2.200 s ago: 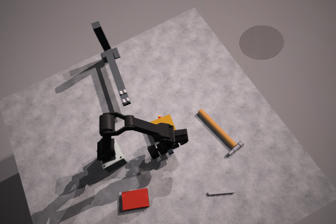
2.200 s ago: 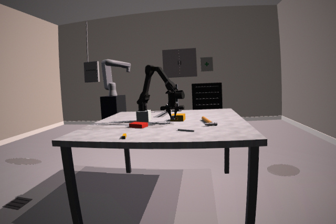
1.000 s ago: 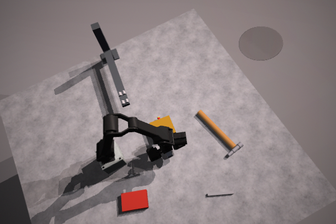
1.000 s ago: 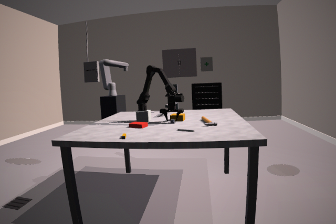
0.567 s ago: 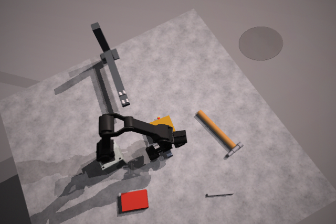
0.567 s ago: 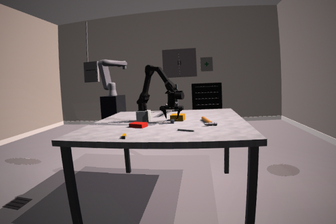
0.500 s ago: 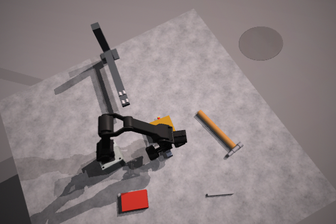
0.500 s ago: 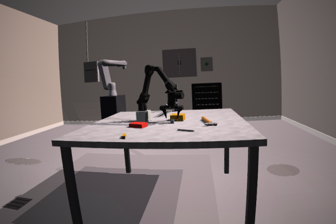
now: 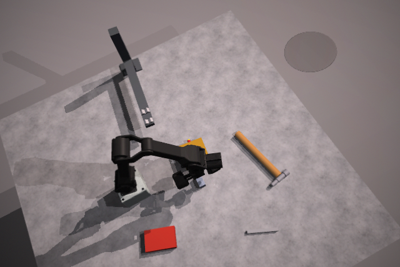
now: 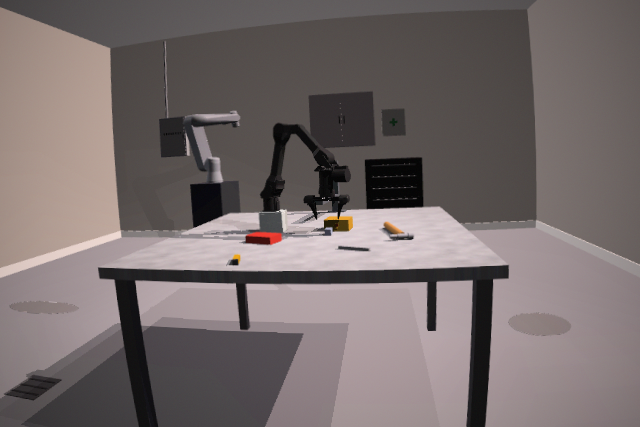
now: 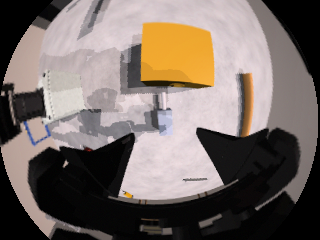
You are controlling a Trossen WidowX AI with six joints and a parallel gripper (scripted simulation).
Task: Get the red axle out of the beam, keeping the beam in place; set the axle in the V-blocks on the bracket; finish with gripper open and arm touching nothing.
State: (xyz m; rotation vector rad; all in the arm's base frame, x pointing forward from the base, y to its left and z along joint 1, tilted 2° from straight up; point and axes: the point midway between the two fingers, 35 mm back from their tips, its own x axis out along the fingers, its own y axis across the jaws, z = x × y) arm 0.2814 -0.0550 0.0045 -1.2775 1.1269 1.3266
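Right now my gripper tip is 20 mm to the right of the grey-blue block and 50 mm above it. Also, from my gripper tip: red block 220 mm behind, 170 mm to the right, 50 mm below; orange block 10 mm ahead, 120 mm to the left, 40 mm below; thin grey rod 170 mm ahead, 270 mm to the right, 60 mm below.
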